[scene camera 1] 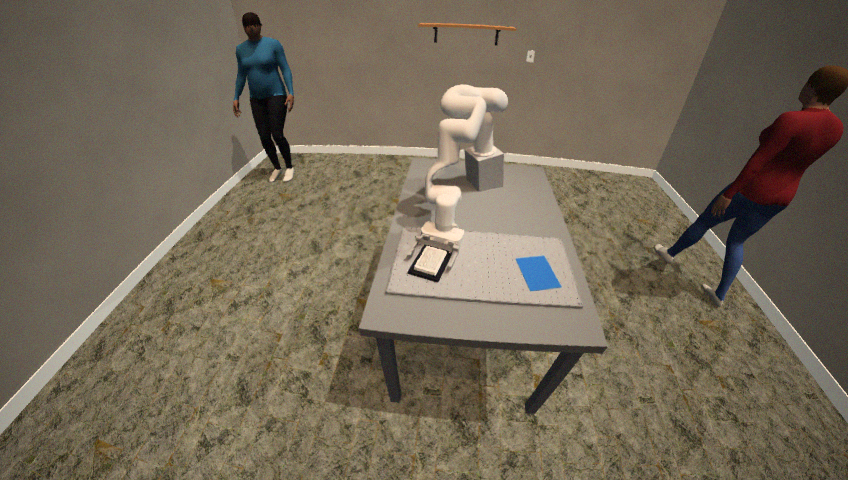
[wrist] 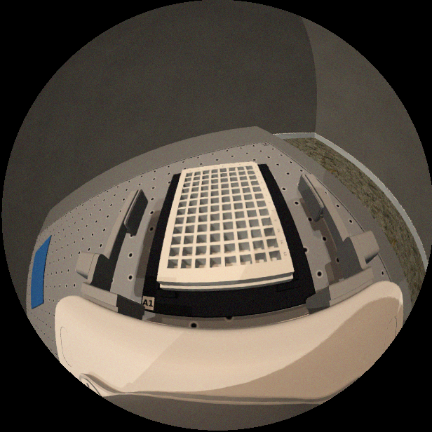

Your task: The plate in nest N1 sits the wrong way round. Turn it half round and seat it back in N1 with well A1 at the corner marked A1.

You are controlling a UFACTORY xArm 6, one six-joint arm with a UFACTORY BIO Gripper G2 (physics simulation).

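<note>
The cream well plate lies flat in the black nest, on the left part of the perforated board. A small A1 label marks the nest's near left corner in the wrist view. Faint marks show on the plate's right rim there; they are too small to read. My gripper is wide open and empty. Its fingers stand either side of the plate and apart from it, with a gap on both sides. Their height above the board is hard to tell.
A blue rectangle lies on the right part of the perforated board. The board is on the grey table. A person in teal stands back left, and a person in red stands right of the table.
</note>
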